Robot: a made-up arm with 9 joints. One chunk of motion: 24 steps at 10 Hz.
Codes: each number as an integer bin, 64 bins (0 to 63) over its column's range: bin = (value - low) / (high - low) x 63, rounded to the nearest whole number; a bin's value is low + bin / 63 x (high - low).
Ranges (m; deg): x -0.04..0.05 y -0.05..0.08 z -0.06..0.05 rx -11..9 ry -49..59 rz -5..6
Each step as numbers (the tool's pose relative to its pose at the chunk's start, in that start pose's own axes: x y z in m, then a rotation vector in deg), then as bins.
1 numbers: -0.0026 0.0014 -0.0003 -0.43 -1.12 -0.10
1 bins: 26 25 34 33 28 28
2 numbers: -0.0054 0.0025 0.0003 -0.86 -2.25 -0.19
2 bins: 24 25 35 32 27 28
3 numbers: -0.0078 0.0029 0.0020 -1.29 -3.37 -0.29
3 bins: 23 26 36 31 27 27
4 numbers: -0.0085 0.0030 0.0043 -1.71 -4.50 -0.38
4 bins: 22 26 37 29 26 26
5 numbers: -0.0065 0.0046 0.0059 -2.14 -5.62 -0.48
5 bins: 23 26 38 28 25 26
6 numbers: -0.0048 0.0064 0.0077 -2.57 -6.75 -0.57
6 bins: 25 27 39 27 25 25
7 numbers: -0.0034 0.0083 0.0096 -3.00 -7.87 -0.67
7 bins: 26 28 40 25 24 25
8 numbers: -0.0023 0.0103 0.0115 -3.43 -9.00 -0.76
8 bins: 26 29 41 24 23 24
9 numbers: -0.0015 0.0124 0.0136 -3.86 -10.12 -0.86
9 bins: 27 30 42 22 23 24
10 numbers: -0.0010 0.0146 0.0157 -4.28 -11.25 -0.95
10 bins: 27 31 43 21 22 23
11 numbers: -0.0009 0.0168 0.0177 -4.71 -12.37 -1.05
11 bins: 27 32 45 20 21 23
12 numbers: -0.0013 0.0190 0.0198 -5.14 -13.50 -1.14
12 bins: 27 33 46 18 21 22
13 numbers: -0.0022 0.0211 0.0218 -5.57 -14.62 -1.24
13 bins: 26 34 47 17 20 22
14 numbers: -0.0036 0.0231 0.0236 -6.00 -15.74 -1.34
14 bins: 25 35 48 16 19 21
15 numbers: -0.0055 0.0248 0.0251 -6.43 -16.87 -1.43
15 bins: 24 36 49 14 19 20
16 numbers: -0.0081 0.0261 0.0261 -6.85 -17.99 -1.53
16 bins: 22 37 49 13 18 20
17 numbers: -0.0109 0.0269 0.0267 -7.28 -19.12 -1.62
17 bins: 20 37 50 12 17 19
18 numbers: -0.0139 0.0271 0.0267 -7.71 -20.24 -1.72
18 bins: 18 37 50 10 17 19
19 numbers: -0.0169 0.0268 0.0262 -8.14 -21.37 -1.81
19 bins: 16 37 49 9 16 18
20 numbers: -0.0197 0.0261 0.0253 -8.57 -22.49 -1.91
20 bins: 14 37 49 8 15 18
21 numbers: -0.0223 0.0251 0.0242 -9.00 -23.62 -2.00
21 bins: 12 36 48 6 15 17
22 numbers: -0.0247 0.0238 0.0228 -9.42 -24.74 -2.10
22 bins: 11 36 47 5 14 17
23 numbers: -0.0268 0.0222 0.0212 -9.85 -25.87 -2.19
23 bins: 9 35 47 4 13 16
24 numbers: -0.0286 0.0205 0.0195 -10.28 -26.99 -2.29
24 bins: 8 34 46 2 13 16
